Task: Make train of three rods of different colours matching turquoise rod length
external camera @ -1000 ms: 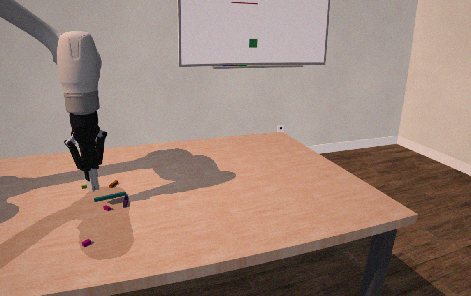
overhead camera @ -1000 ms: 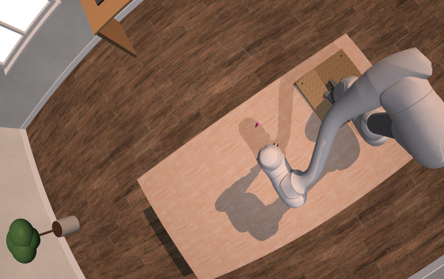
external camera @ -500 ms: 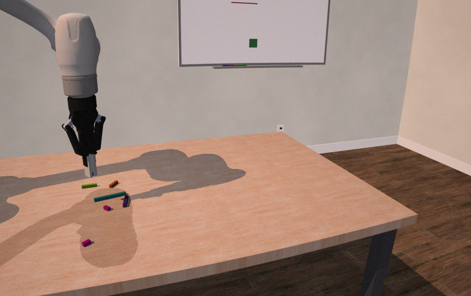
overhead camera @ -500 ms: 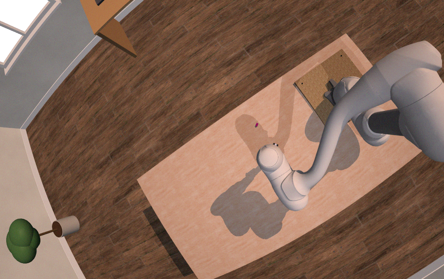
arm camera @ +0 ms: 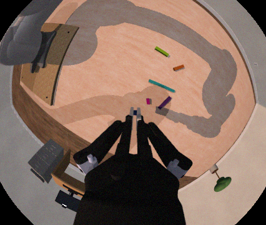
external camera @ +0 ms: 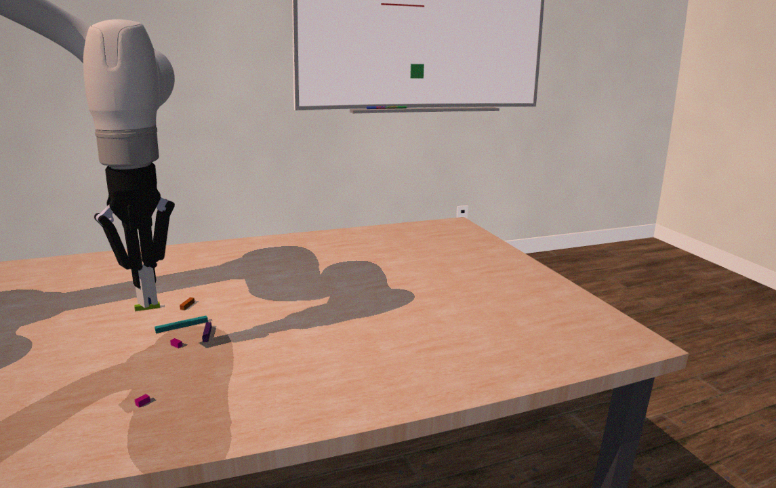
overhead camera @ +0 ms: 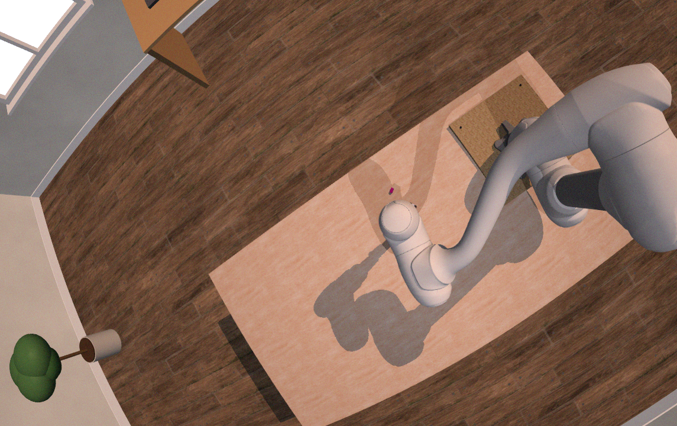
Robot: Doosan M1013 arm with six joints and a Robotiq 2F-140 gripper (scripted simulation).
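The orange rod lies 19 cm to the left of my hand, 13 cm below it and 8 cm ahead of it. Round my hand: purple rod: 13 cm below, 10 cm ahead, 5 cm to the left; turquoise rod: 13 cm below, 10 cm to the left, 5 cm ahead; blue rod: 3 cm below.
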